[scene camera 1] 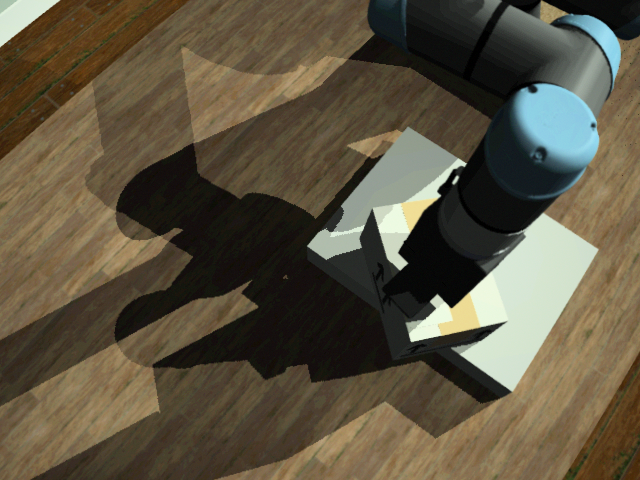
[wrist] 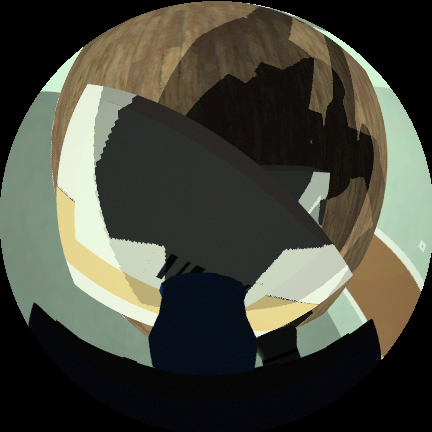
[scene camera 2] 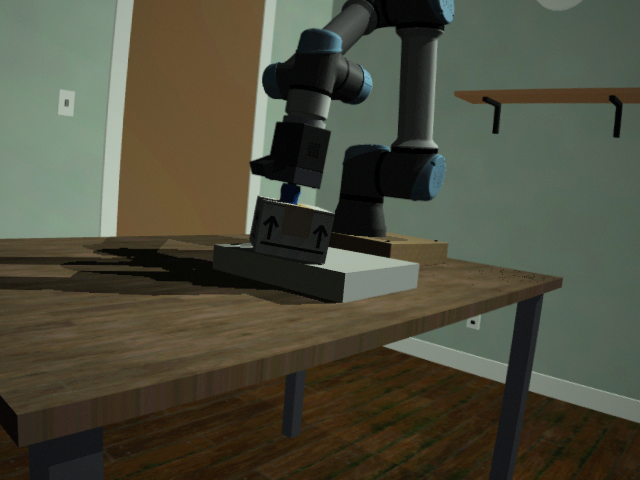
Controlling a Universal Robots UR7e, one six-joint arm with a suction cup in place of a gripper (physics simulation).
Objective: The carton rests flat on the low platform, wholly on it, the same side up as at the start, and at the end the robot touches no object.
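Frame: origin at the arm's base, x ahead, y left, z up, level; centimetres.
Seen in the pictures: hand at its tool point: (wrist: 201,272); arm's base at its link origin: (wrist: 273,335) (scene camera 2: 357,232).
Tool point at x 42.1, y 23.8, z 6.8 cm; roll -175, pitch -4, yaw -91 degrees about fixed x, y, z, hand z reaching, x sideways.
Observation:
Pixels of each thing's top centre, then the offset from my tool point to it. Level surfaces: height alone.
- carton at its top centre: (wrist: 220,320) (scene camera 1: 436,261) (scene camera 2: 291,199) dz +1.9, dx -1.3, dy -0.7 cm
- white low platform at its top centre: (wrist: 210,274) (scene camera 1: 457,247) (scene camera 2: 316,254) dz -8.3, dx -9.1, dy -1.7 cm
- wooden table at its surface level: dz -13.1 cm
The carton (scene camera 1: 491,304) (scene camera 2: 297,245) (wrist: 200,200) is a white box with yellow tape on top and black arrows on its sides, which point up. It hangs from my suction gripper (scene camera 2: 290,197) (wrist: 204,315), whose blue cup is on its top; the cup is hidden in scene camera 1. The carton is slightly tilted, low over the left part of the white low platform (scene camera 1: 553,279) (scene camera 2: 379,281) (wrist: 321,185). In scene camera 1 its near corner reaches past the platform's edge. Any contact between carton and platform is hard to tell.
The platform stands on the wooden table (scene camera 1: 361,444) (scene camera 2: 155,330). The arm's wooden base block (scene camera 2: 418,251) stands behind the platform in scene camera 2. A wall shelf (scene camera 2: 558,96) is at the right, far behind. The arm's dark shadow covers the table to the left.

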